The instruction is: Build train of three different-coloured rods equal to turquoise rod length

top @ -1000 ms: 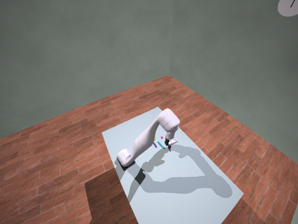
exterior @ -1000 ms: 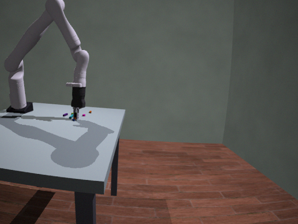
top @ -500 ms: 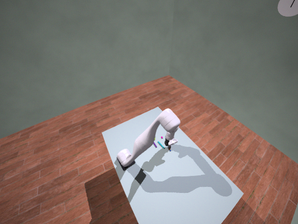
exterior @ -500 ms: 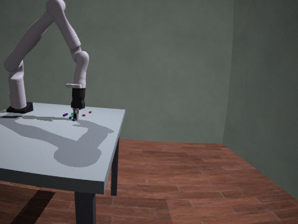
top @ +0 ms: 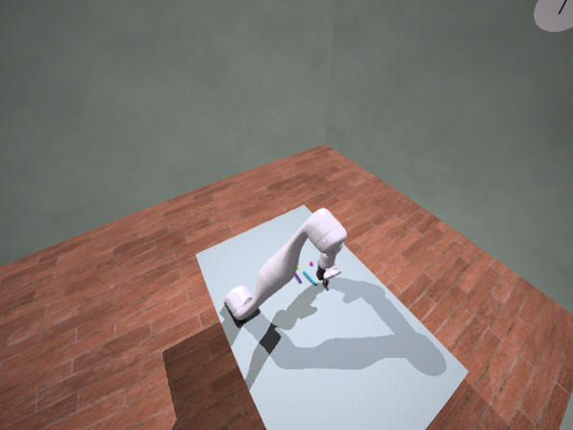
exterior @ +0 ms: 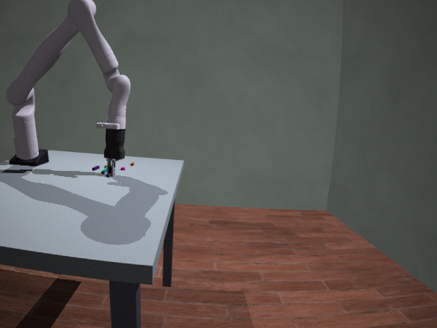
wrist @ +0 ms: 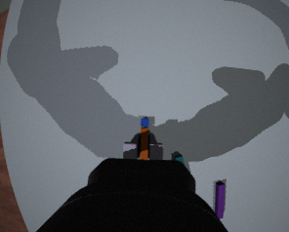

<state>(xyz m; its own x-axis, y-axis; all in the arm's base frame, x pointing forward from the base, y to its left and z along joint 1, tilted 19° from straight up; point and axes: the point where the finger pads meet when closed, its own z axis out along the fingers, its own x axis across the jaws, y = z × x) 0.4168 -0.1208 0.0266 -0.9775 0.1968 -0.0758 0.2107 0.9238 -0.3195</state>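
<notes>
My hand is 1 cm past the blue rod, 3 cm to the left of it and 1 cm above it. Also, from my hand: turquoise rod (4 cm behind, 8 cm to the left, 1 cm below); magenta rod (2 cm ahead, 14 cm to the left, 1 cm below); purple rod (9 cm behind, 11 cm to the left, 1 cm below).
</notes>
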